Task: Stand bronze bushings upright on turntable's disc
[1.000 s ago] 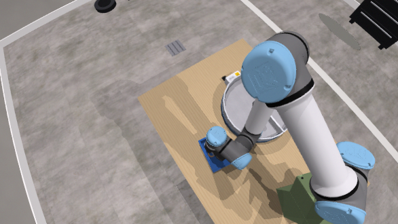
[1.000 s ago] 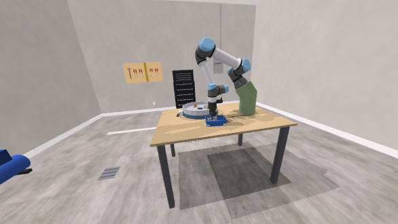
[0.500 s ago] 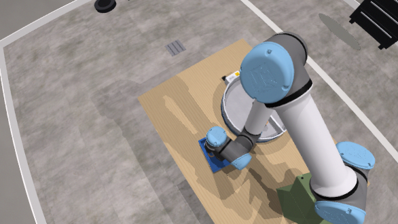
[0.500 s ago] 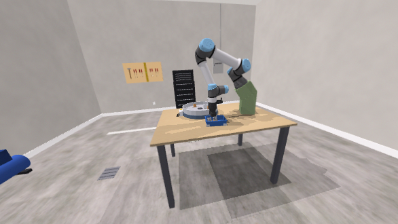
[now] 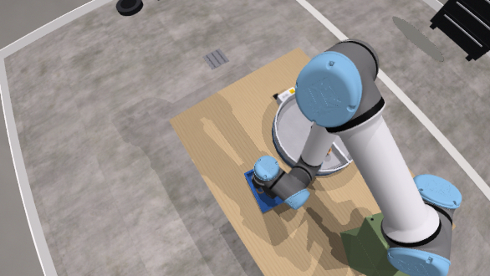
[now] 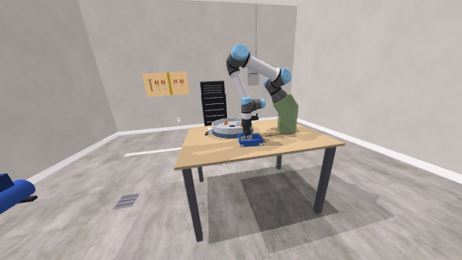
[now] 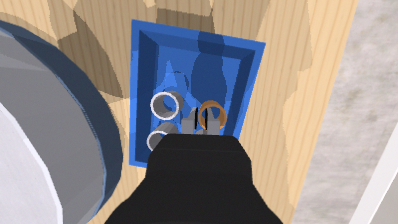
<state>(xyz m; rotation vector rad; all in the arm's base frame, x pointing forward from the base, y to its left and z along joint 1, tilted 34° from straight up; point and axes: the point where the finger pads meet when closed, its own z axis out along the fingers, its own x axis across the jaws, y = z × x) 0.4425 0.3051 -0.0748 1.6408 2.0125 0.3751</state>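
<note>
Right now the blue crate is 2 cm to the right of my hand and 2 cm below it. Round my hand: grey turntable disc: 13 cm ahead, 35 cm to the right, 1 cm above.
</note>
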